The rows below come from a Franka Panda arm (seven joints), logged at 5 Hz.
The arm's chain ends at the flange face. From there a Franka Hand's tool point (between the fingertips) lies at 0.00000 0.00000 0.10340 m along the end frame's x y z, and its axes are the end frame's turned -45 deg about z.
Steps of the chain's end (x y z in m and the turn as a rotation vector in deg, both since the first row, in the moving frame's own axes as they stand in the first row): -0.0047 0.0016 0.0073 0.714 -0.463 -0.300; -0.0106 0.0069 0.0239 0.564 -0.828 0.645; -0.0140 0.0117 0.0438 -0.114 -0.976 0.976; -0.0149 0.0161 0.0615 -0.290 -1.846 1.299; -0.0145 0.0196 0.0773 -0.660 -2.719 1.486; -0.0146 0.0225 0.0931 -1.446 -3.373 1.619
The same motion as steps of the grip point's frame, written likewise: -0.0041 -0.0037 0.0073 0.832 0.177 -0.300; -0.0127 -0.0044 0.0239 0.984 -0.187 0.645; -0.0196 -0.0027 0.0438 0.610 -0.771 0.976; -0.0246 -0.0012 0.0614 1.100 -1.510 1.299; -0.0284 0.0009 0.0772 1.456 -2.389 1.486; -0.0323 0.0030 0.0929 1.363 -3.408 1.619
